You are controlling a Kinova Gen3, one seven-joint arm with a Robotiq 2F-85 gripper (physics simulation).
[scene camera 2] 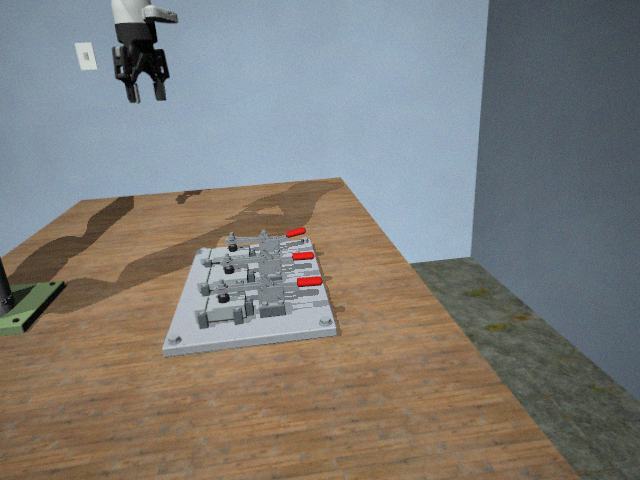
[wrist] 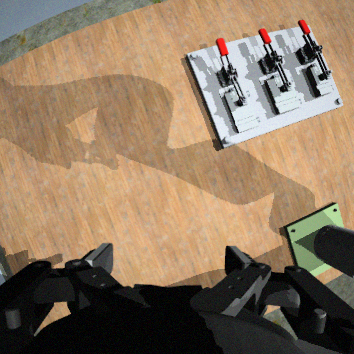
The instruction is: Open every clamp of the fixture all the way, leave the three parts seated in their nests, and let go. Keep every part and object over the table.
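Pixels of known places: gripper, fingertip midpoint: (scene camera 2: pixel 148 102) (wrist: pixel 168 257); arm's base, link origin: (wrist: pixel 328 241).
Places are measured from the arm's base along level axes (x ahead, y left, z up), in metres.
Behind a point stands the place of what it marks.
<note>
The fixture's pale base plate (scene camera 2: pixel 289 329) @[z -0.001, x 0.462, y -0.207 m] (wrist: pixel 300 113) @[z -0.001, x 0.321, y -0.063 m] lies on the table with three clamps in a row. The near red handle (scene camera 2: pixel 309 281) @[z 0.044, x 0.503, y -0.161 m] (wrist: pixel 304 27) @[z 0.045, x 0.500, y -0.151 m], middle red handle (scene camera 2: pixel 302 256) @[z 0.039, x 0.513, y -0.053 m] (wrist: pixel 265 36) @[z 0.041, x 0.510, y -0.043 m] and far red handle (scene camera 2: pixel 296 232) @[z 0.043, x 0.522, y 0.057 m] (wrist: pixel 222 46) @[z 0.044, x 0.520, y 0.065 m] lie low, pointing away from the parts; the far one slants slightly up. The clamp arms reach over the near part (scene camera 2: pixel 225 310) @[z 0.020, x 0.379, y -0.162 m], middle part (scene camera 2: pixel 235 275) @[z 0.020, x 0.399, y -0.049 m] (wrist: pixel 287 101) @[z 0.017, x 0.359, y -0.032 m] and far part (wrist: pixel 246 119) @[z 0.012, x 0.361, y 0.078 m], their black tips down at the parts. The parts sit in their nests. My gripper (scene camera 2: pixel 146 100) @[z 0.285, x 0.268, y 0.313 m] (wrist: pixel 168 257) @[z 0.285, x 0.268, y 0.313 m] is open and empty, high above the table, away from the fixture.
A green plate (scene camera 2: pixel 37 301) @[z -0.002, x 0.076, y 0.014 m] (wrist: pixel 306 237) @[z -0.001, x 0.044, y 0.052 m] with a dark upright post (scene camera 2: pixel 4 284) @[z 0.043, x 0.047, y -0.002 m] (wrist: pixel 337 247) @[z 0.076, x 0.033, y 0.034 m] stands beyond the fixture's part side, at the left in the scene view. The table's right edge runs beyond the handles, with the floor below. A wall stands behind the table.
</note>
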